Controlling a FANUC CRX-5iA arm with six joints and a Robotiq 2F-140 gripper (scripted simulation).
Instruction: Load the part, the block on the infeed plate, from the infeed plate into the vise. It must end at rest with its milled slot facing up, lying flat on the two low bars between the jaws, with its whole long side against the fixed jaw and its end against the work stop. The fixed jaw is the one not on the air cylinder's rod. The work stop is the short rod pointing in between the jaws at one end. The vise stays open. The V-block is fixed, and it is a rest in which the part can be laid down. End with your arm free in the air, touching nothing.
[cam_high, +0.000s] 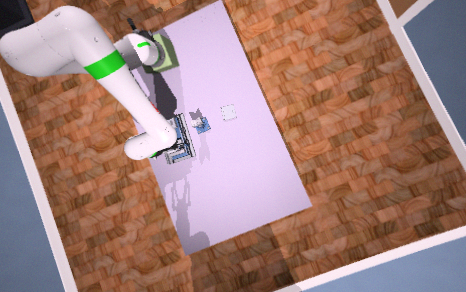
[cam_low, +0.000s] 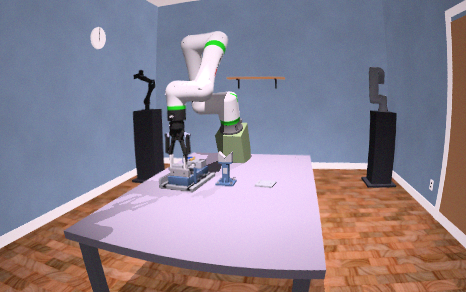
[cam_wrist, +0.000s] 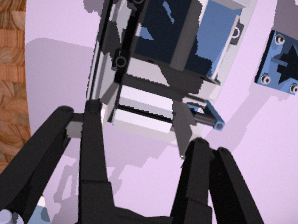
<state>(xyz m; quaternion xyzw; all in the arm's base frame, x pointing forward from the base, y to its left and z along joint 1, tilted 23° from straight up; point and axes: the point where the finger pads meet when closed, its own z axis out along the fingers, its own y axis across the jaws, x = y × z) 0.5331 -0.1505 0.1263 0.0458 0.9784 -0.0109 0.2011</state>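
Now: the part 20 mm below my hand. Also, from my hand: air cylinder rod 90 mm behind, 40 mm below, 30 mm to the left.
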